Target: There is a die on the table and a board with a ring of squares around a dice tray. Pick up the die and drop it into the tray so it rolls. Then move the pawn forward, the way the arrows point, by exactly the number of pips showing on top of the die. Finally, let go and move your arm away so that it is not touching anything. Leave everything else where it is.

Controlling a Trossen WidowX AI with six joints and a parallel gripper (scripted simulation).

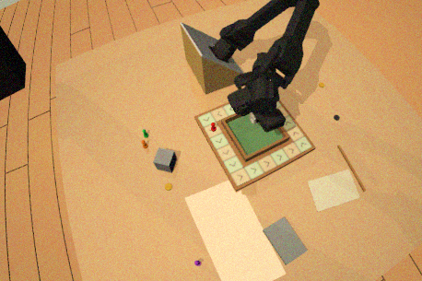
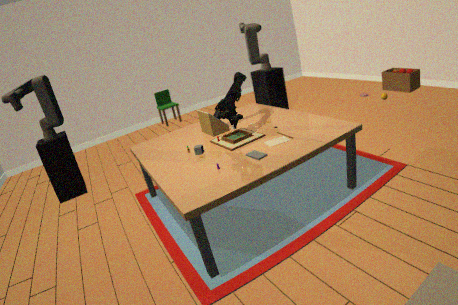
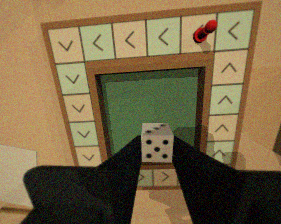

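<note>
My gripper tip is now 110 mm to the left of the red pawn, 70 mm past it and 60 mm above it. The rest, counted from my gripper tip: green tray (80 mm below); then grey cube (280 mm to the right, 60 mm below, 30 mm behind); then white die (right at my gripper tip).
</note>
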